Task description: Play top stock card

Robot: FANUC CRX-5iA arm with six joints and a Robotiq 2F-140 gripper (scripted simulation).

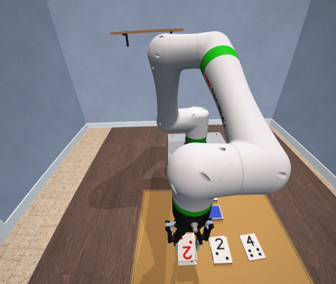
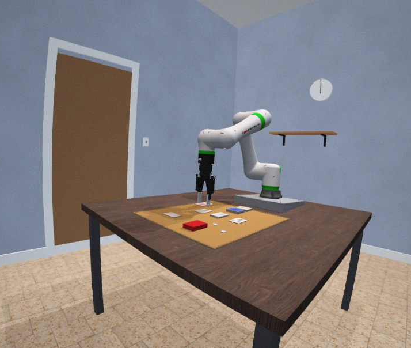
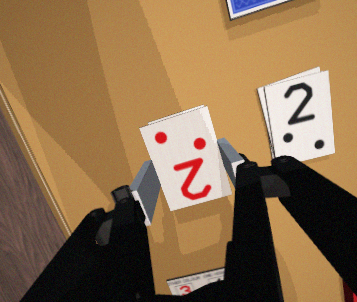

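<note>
The tan card cloth lies 4 cm ahead of my hand, 11 cm to the left of it and 9 cm below it. Round my hand: card: 3 cm below; then red box: 25 cm ahead, 19 cm to the left, 6 cm below.
</note>
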